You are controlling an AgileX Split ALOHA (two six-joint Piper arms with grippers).
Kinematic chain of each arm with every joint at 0, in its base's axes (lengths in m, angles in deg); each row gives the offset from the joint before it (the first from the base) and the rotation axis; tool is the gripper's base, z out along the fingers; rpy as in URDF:
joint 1: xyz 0 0 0.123 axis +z
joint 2: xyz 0 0 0 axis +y
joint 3: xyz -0.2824 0 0.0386 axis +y
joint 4: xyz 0.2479 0 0.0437 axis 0.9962 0 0.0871
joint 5: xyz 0 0 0 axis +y
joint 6: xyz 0.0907 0 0.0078 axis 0.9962 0 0.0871
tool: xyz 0 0 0 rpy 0 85 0
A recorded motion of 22 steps. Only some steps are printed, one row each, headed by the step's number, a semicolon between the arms.
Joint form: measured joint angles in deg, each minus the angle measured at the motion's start. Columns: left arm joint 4, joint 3, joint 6, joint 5, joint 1, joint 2; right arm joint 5, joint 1, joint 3, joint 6, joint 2, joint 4.
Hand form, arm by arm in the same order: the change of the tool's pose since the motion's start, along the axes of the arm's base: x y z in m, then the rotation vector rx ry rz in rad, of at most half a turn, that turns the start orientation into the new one. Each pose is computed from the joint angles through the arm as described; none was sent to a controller.
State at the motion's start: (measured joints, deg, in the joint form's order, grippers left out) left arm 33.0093 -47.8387 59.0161 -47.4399 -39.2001 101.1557; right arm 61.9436 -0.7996 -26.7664 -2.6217 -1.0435 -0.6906
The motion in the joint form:
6: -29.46 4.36 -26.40 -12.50 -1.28 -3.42; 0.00 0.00 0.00 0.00 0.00 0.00
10: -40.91 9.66 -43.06 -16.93 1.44 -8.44; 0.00 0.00 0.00 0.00 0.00 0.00
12: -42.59 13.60 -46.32 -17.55 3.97 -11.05; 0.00 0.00 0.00 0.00 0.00 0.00
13: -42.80 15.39 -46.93 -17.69 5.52 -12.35; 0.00 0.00 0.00 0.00 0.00 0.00
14: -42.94 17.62 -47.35 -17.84 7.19 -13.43; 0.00 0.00 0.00 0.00 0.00 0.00
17: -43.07 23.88 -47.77 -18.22 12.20 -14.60; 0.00 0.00 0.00 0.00 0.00 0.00
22: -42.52 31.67 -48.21 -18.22 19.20 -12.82; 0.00 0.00 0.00 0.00 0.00 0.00
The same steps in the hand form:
6: 0.0051 0.0266 0.0274 -0.6894 0.4795 0.2819; 0.0000 0.0000 0.0000 0.0000 0.0000 0.0000
10: 0.0041 0.0686 0.0382 -1.0640 0.6829 0.3947; 0.0000 0.0000 0.0000 0.0000 0.0000 0.0000
12: -0.0004 0.0920 0.0348 -1.1302 0.7111 0.4504; 0.0000 0.0000 0.0000 0.0000 0.0000 0.0000
13: -0.0025 0.1036 0.0336 -1.1466 0.7077 0.4779; 0.0000 0.0000 0.0000 0.0000 0.0000 0.0000
14: -0.0054 0.1158 0.0292 -1.1535 0.7066 0.5145; 0.0000 0.0000 0.0000 0.0000 0.0000 0.0000
17: -0.0134 0.1482 0.0080 -1.1427 0.7105 0.6445; 0.0000 0.0000 0.0000 0.0000 0.0000 0.0000
22: -0.0266 0.1864 -0.0304 -1.0885 0.7539 0.8515; 0.0000 0.0000 0.0000 0.0000 0.0000 0.0000

